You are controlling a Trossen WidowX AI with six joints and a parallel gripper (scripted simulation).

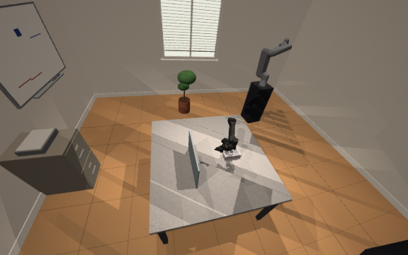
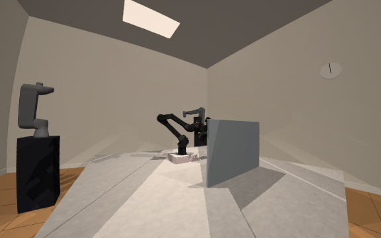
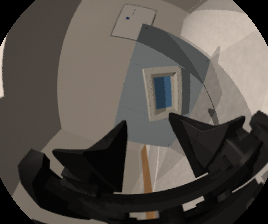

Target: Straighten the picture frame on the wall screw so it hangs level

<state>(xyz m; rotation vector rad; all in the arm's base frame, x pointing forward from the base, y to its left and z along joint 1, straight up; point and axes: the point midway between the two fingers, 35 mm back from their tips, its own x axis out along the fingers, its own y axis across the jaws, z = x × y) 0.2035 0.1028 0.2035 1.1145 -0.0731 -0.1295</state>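
My gripper tip is 19 cm short of the picture frame, 4 cm to the left of it and 9 cm above it. Also, from my gripper tip: grey wall panel: 20 cm ahead, 3 cm to the right, 10 cm below.
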